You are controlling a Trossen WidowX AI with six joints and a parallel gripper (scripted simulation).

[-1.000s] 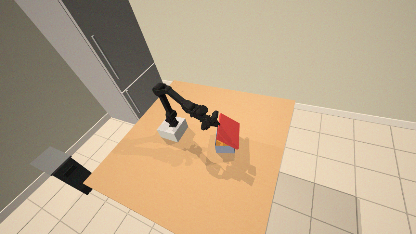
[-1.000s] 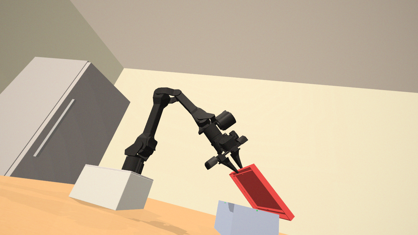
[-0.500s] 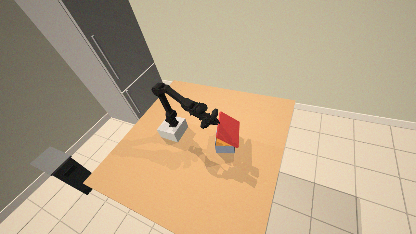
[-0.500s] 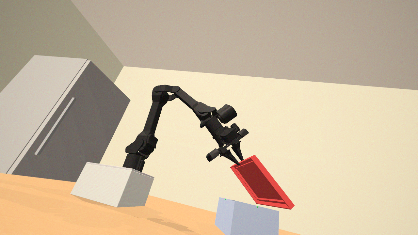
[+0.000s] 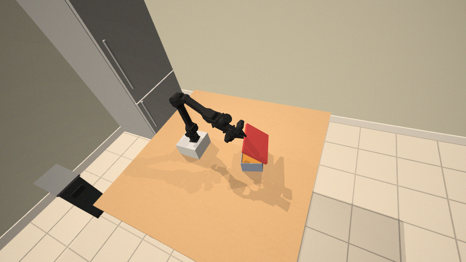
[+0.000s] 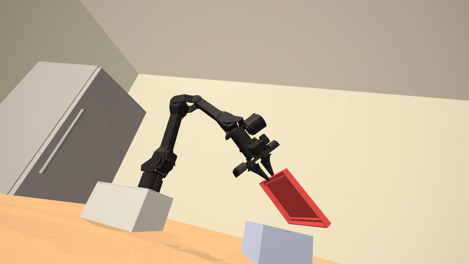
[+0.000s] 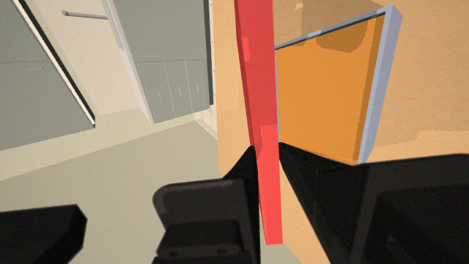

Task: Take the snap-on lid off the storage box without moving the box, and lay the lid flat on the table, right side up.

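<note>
The red lid lies 6 cm ahead of my gripper tip, 1 cm to the left of it and 5 cm below it. Round my gripper tip: grey storage box: 3 cm ahead, 19 cm below.
</note>
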